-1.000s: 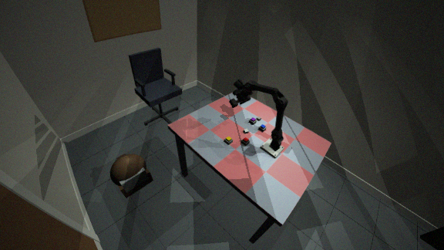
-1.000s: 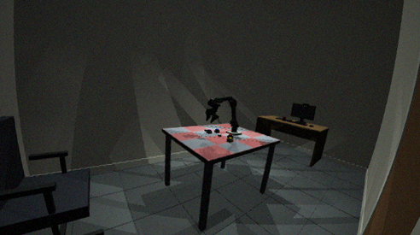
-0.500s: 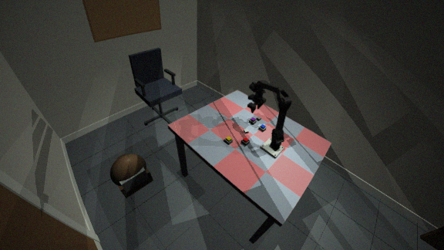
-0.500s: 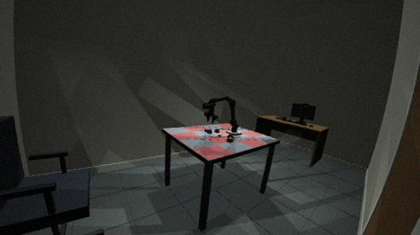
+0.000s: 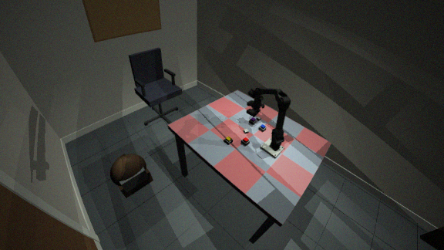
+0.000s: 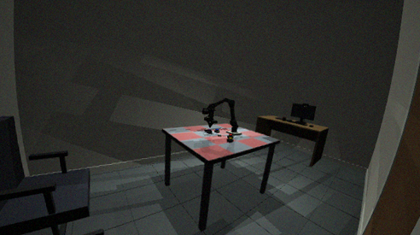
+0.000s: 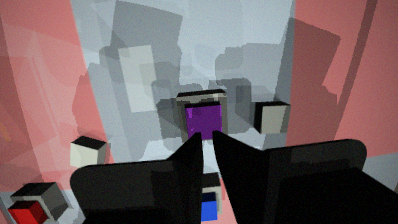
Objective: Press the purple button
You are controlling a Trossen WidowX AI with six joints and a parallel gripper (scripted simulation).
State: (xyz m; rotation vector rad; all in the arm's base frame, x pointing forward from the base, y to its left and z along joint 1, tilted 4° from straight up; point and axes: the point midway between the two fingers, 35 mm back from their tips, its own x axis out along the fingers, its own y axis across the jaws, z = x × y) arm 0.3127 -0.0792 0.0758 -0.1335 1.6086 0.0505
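My gripper tip is 30 mm above the purple button. The rest, counted from my gripper tip: red button 130 mm behind, 230 mm to the left, 30 mm below; then blue button 110 mm behind, 30 mm below; then yellow button 50 mm behind, 330 mm to the left, 30 mm below.
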